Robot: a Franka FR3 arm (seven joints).
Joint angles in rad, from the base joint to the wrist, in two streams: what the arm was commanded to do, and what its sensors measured. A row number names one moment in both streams.
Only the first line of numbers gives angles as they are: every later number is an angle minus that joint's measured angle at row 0.
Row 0, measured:
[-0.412, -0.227, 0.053, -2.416, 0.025, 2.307, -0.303]
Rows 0 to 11, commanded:
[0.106, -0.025, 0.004, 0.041, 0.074, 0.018, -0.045]
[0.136, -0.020, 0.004, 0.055, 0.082, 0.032, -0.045]
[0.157, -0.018, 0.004, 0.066, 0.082, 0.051, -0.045]
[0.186, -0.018, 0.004, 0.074, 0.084, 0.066, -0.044]
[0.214, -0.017, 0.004, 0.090, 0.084, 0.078, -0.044]
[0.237, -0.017, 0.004, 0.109, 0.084, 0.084, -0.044]
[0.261, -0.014, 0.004, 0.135, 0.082, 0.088, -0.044]
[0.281, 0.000, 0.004, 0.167, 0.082, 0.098, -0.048]
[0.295, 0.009, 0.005, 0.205, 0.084, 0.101, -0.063]
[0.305, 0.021, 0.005, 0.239, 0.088, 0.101, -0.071]
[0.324, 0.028, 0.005, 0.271, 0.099, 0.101, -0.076]
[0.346, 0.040, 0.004, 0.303, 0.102, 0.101, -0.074]
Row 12, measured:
[0.297, 0.005, 0.015, 0.186, 0.062, 0.098, -0.033]
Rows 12 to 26, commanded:
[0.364, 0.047, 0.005, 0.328, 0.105, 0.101, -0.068]
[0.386, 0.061, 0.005, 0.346, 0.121, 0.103, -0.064]
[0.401, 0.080, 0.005, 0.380, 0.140, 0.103, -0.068]
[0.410, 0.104, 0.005, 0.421, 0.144, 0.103, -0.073]
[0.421, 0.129, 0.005, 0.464, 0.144, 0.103, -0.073]
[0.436, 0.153, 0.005, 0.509, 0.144, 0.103, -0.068]
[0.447, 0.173, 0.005, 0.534, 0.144, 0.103, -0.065]
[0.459, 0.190, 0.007, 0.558, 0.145, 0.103, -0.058]
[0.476, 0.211, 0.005, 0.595, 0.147, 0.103, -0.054]
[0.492, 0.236, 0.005, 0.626, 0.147, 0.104, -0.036]
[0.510, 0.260, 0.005, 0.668, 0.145, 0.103, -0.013]
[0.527, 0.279, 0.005, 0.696, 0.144, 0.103, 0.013]
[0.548, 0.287, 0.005, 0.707, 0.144, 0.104, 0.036]
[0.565, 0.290, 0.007, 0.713, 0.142, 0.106, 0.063]
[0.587, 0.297, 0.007, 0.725, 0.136, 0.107, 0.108]
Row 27, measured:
[0.526, 0.256, 0.015, 0.641, 0.120, 0.099, 0.020]
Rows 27 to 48, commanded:
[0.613, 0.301, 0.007, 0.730, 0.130, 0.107, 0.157]
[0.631, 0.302, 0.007, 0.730, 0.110, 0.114, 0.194]
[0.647, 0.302, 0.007, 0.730, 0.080, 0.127, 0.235]
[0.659, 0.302, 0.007, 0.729, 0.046, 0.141, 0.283]
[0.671, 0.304, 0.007, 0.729, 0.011, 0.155, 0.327]
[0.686, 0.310, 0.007, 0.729, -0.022, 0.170, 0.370]
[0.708, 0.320, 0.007, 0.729, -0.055, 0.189, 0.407]
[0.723, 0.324, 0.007, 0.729, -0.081, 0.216, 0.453]
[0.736, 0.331, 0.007, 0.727, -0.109, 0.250, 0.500]
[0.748, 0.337, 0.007, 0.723, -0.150, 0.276, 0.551]
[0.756, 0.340, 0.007, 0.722, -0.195, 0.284, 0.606]
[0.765, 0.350, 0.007, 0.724, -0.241, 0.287, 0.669]
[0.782, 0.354, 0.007, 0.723, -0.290, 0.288, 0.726]
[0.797, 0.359, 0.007, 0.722, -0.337, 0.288, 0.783]
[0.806, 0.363, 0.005, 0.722, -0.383, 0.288, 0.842]
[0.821, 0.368, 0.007, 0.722, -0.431, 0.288, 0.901]
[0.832, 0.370, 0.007, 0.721, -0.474, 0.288, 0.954]
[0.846, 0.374, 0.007, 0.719, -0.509, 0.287, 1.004]
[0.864, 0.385, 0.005, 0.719, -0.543, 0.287, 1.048]
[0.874, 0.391, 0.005, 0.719, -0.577, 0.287, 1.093]
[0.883, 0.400, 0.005, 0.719, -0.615, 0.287, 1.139]
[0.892, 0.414, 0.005, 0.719, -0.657, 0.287, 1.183]
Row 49, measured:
[0.859, 0.382, 0.017, 0.692, -0.548, 0.268, 1.051]
